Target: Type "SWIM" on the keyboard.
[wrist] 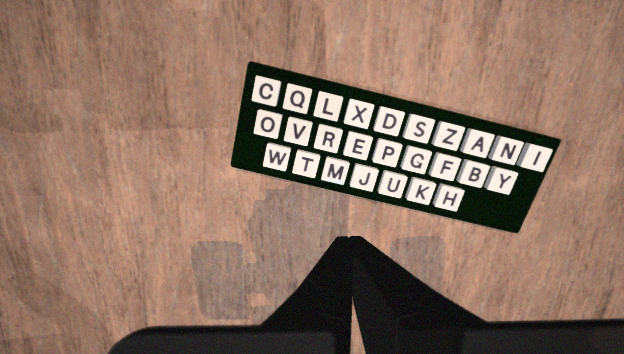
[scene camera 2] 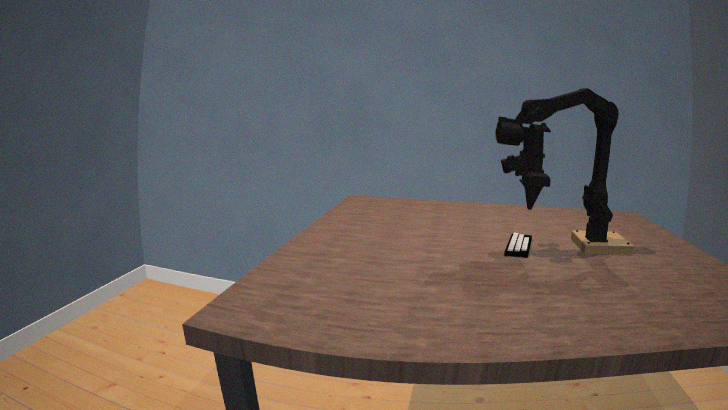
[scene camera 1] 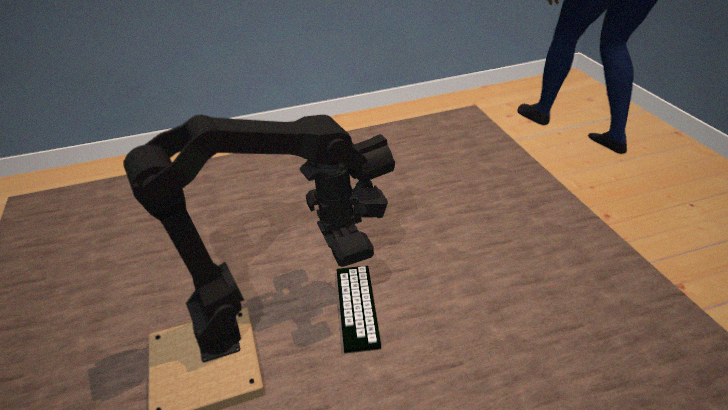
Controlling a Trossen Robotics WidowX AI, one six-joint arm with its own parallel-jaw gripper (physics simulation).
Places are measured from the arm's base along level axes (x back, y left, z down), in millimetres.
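Pixels of known places: gripper, fingertip midpoint: (wrist: 348, 248) (scene camera 2: 529, 209); arm's base, origin of the base link: (scene camera 2: 596, 239) (scene camera 1: 219, 342).
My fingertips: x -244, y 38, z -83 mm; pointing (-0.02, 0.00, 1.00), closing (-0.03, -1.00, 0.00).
Note:
Ahead of a thing's pixels: the offset from my fingertips to its top centre. Level surfaces: height alone.
A dark green keyboard {dx -13, dy -36, dz +91 mm} (scene camera 1: 358, 346) (scene camera 2: 518, 255) (wrist: 490, 210) with white letter keys lies flat on the table. In the wrist view the S key {dx -29, dy -49, dz +91 mm} (wrist: 419, 129) and the I key {dx -11, dy -122, dz +91 mm} (wrist: 536, 157) are in the top row, and the W key {dx -11, dy +37, dz +91 mm} (wrist: 277, 157) and the M key {dx -2, dy +0, dz +91 mm} (wrist: 335, 171) are in the bottom row. All four are uncovered. My gripper (scene camera 2: 529, 208) (wrist: 348, 248) is shut and empty, pointing down. It hangs well above the table, apart from the keyboard. In the wrist view its tips show below the bottom row, under the M and J keys. In scene camera 1 the fingertips are hidden.
The brown table {dz +109 mm} (scene camera 1: 509, 244) (scene camera 2: 356, 305) bears the arm's wooden base plate (scene camera 1: 203, 387) (scene camera 2: 608, 249) to one side of the keyboard. A person's legs (scene camera 1: 616, 76) in dark blue stand on the floor beyond the table in scene camera 1. The arm's shadows fall near the keyboard.

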